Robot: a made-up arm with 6 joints.
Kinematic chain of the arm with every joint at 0, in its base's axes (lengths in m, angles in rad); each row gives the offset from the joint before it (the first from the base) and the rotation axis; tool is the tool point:
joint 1: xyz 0 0 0.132 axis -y
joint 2: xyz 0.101 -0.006 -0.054 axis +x
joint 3: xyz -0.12 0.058 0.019 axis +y
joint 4: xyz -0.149 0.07 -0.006 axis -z
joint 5: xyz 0 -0.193 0.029 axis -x
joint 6: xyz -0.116 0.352 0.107 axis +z
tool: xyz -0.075 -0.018 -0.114
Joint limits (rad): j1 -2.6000..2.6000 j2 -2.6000..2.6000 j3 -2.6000..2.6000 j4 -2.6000..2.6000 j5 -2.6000..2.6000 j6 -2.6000..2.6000
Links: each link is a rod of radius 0.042 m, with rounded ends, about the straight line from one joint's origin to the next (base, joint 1, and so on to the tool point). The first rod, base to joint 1, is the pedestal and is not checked.
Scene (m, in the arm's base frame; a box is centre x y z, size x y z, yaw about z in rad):
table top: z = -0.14
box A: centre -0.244 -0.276 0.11 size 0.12 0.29 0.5 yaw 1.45
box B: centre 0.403 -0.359 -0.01 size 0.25 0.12 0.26 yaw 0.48
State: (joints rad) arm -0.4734 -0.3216 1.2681 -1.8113 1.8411 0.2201
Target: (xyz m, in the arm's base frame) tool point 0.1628 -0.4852 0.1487
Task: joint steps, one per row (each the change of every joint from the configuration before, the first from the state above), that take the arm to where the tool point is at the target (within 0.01 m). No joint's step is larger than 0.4 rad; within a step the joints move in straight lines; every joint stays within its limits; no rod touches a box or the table.
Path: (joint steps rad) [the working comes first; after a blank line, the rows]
Joints at the target: -0.9499 0.3784 2.2922 -0.0408 2.6000 -0.1622
Straight joint move there: touches box A.

1: -0.3930 0.1610 -0.1593 0.2022 -0.1837 -0.1733
2: -0.3929 0.1610 -0.1594 0.2022 -0.1836 -0.1733
3: -0.3930 0.1610 -0.1593 0.2022 -0.1837 -0.1732
4: -0.3929 0.1610 -0.1594 0.2023 -0.1836 -0.1733
5: 0.2396 -0.2183 0.2042 0.1615 0.3733 0.1458
6: 0.2396 -0.2184 0.2043 0.1616 0.3734 0.1459
7: 0.2396 -0.2183 0.2042 0.1616 0.3734 0.1459
8: 0.2396 -0.2183 0.2042 0.1615 0.3734 0.1458
9: 0.0457 0.3097 0.2815 0.1052 0.0000 -0.0908
10: 0.0456 0.3098 0.2815 0.1051 0.0000 -0.0909
11: 0.0456 0.3098 0.2816 0.1051 0.0000 -0.0909

